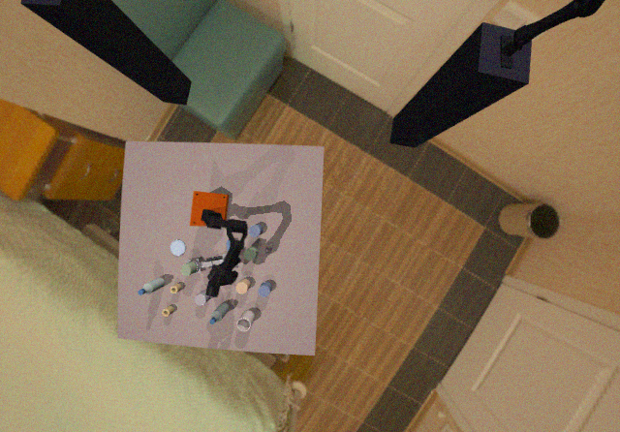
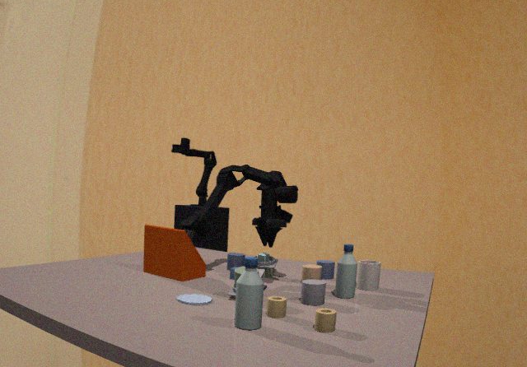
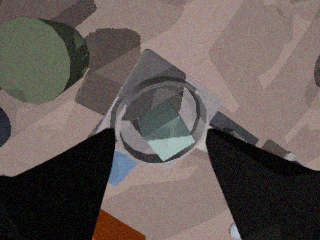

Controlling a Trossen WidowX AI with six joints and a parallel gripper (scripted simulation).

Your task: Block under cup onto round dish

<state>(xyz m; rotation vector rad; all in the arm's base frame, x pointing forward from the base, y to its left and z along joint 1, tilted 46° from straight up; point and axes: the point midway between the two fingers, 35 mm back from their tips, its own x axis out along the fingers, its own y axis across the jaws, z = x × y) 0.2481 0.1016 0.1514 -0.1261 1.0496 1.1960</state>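
Now: the pale round dish 390 mm to the right of my gripper tip and 120 mm below it. From my gripper tip the other things lie so: balance: 130 mm to the right, 90 mm below, 50 mm ahead.
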